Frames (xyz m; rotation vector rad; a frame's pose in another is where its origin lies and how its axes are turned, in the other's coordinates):
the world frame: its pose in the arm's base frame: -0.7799 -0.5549 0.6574 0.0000 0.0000 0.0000
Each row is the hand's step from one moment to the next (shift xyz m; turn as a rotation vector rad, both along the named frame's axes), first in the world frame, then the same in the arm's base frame.
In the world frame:
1: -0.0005 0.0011 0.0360 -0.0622 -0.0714 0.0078
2: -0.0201 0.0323 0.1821 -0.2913 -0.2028 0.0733
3: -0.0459 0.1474 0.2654 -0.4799 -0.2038 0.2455
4: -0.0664 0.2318 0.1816 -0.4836 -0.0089 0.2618
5: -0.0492 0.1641 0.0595 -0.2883 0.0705 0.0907
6: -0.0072 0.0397 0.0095 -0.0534 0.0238 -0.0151
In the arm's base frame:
1: -0.0005 0.0011 0.0360 -0.0622 -0.0714 0.0078
2: -0.0201 0.0323 0.1821 -0.2913 -0.2028 0.0733
3: -0.0459 0.1474 0.2654 -0.4799 -0.2038 0.2455
4: -0.0664 0.2318 0.1816 -0.4836 -0.0089 0.2618
5: -0.0492 0.1641 0.0595 -0.2883 0.0705 0.0907
6: -0.0072 0.0397 0.0095 -0.0534 0.0238 -0.0151

